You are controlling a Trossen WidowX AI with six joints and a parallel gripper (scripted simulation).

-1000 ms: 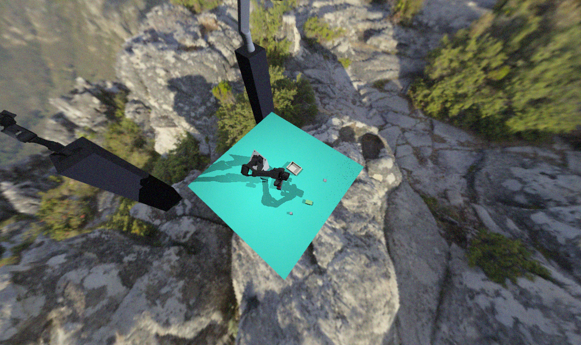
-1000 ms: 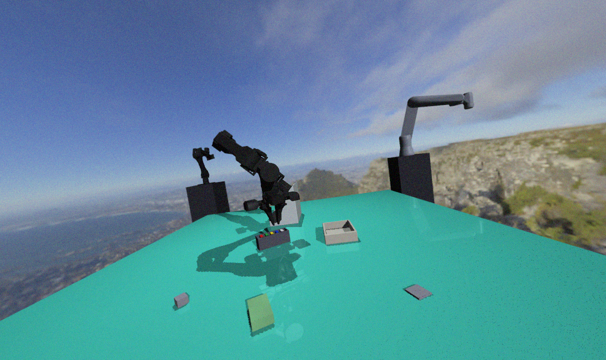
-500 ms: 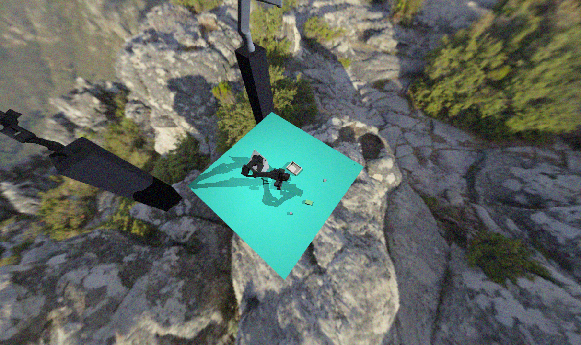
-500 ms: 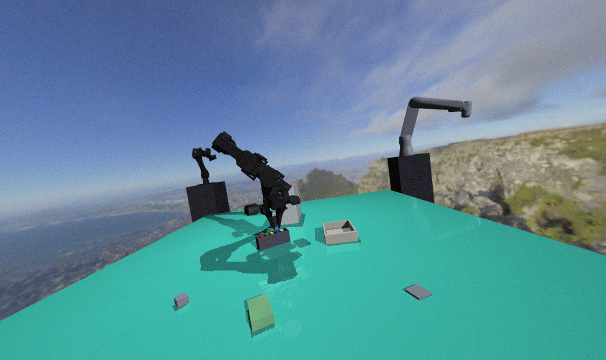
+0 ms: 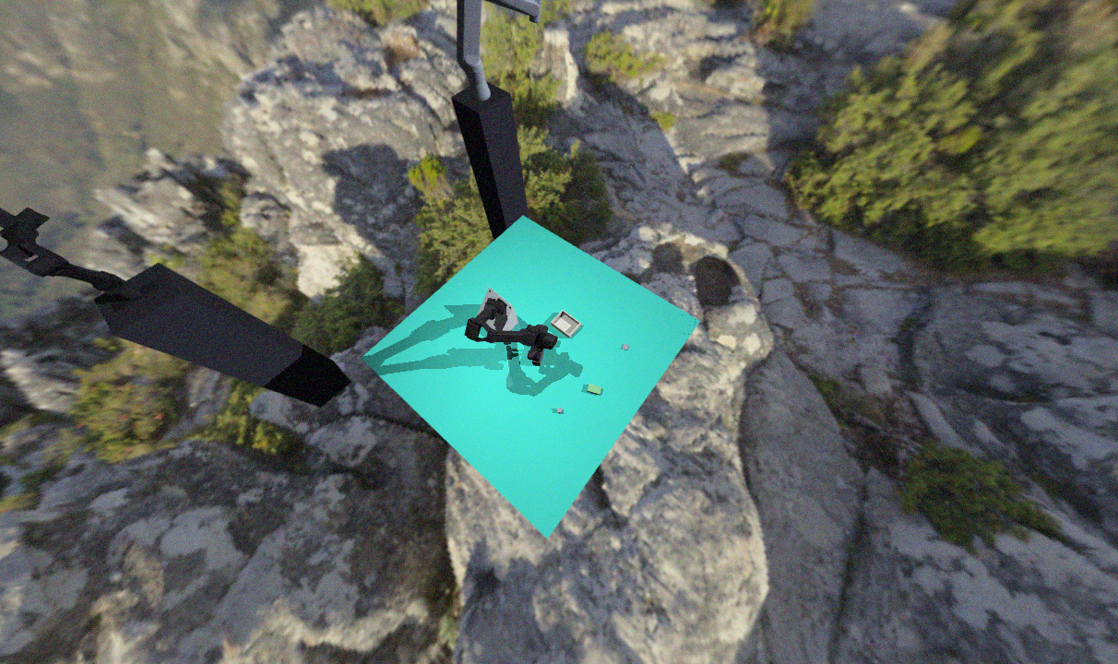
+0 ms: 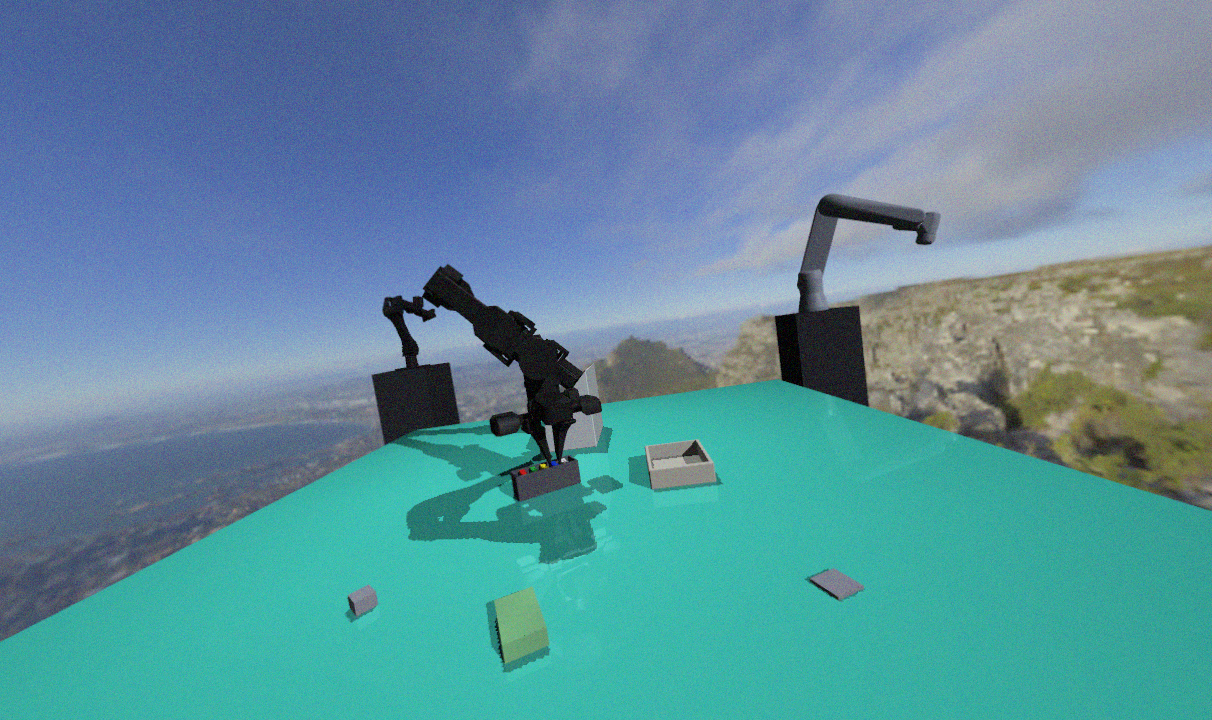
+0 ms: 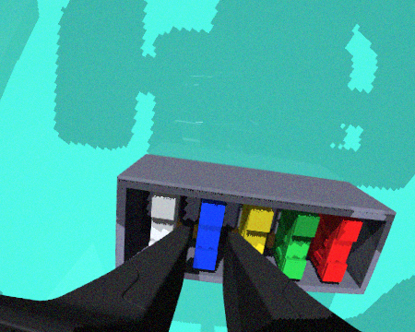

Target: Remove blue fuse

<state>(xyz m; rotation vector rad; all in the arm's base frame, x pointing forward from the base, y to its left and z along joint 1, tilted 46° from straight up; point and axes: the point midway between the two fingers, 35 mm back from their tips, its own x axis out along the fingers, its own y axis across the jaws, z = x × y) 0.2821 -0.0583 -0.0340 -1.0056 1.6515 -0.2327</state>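
Now: the blue fuse 2 cm below my gripper tip. The rest, counted from my gripper tip: white fuse: 1 cm behind, 2 cm to the left, 2 cm below; green fuse: 2 cm ahead, 3 cm to the right, 2 cm below; yellow fuse: 1 cm ahead, 2 cm to the right, 2 cm below.
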